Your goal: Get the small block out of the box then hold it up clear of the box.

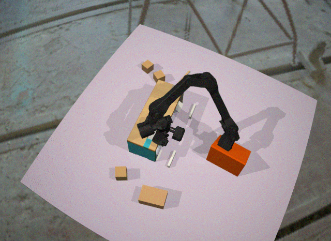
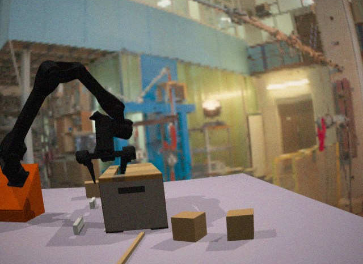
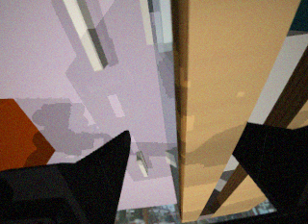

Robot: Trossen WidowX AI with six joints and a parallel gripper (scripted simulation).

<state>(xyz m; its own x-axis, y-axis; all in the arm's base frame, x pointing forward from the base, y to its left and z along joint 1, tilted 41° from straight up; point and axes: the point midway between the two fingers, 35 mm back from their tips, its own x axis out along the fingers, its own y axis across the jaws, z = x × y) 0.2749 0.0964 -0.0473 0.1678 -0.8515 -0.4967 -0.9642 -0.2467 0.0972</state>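
My gripper tip is now 6 cm short of the purple block and 2 cm to the left of it. Also, from my gripper tip: long box (5 cm to the right, 5 cm ahead, 3 cm below); flat tan block (29 cm to the left, 15 cm behind, 6 cm below); tan cube (29 cm to the left, 6 cm below, 5 cm ahead).
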